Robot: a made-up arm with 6 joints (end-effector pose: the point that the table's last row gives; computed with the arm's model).
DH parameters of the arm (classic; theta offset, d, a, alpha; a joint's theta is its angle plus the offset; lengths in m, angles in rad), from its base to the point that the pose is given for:
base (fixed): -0.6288 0 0.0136 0
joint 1: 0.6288 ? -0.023 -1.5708
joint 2: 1.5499 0 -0.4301 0
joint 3: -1.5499 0.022 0 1.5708
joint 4: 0 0.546 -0.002 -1.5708
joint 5: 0 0.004 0.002 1.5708
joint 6: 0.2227 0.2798 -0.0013 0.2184
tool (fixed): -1.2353 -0.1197 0 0
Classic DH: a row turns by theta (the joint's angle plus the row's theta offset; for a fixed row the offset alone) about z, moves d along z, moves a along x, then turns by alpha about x.
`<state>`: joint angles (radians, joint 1 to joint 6).
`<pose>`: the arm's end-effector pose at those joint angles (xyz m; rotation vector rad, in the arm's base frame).
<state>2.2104 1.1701 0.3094 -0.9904 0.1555 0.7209</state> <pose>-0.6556 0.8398 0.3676 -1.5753 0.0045 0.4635</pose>
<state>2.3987 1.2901 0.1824 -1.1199 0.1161 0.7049</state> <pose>-0.8180 0.7095 0.3260 -1.4865 -0.2572 0.5430</pose>
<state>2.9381 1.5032 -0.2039 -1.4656 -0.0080 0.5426</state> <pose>-1.0689 0.1695 0.3532 -0.8759 -0.8164 0.7834</pose>
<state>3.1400 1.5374 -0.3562 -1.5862 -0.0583 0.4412</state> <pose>-1.0594 -0.0544 0.4139 -0.5543 -0.8861 0.8567</pose>
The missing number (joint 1, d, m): 0.144
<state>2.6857 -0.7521 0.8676 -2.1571 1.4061 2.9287</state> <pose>0.3807 -0.0795 1.0296 0.8332 1.5257 2.0370</pose>
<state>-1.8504 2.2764 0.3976 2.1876 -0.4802 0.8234</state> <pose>-0.2117 -0.5464 -0.7549 2.6958 -1.0980 -0.2174</pose>
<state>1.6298 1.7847 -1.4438 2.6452 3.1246 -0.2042</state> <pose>-0.0152 0.5047 0.4275 -1.2212 -2.7823 0.4715</pose>
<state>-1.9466 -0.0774 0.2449 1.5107 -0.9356 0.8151</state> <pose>-0.1082 0.0233 1.1932 0.1737 -0.7787 -0.6120</pose>
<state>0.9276 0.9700 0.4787 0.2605 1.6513 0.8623</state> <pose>0.4855 0.7555 0.3103 1.5720 -2.4877 -0.1268</pose>
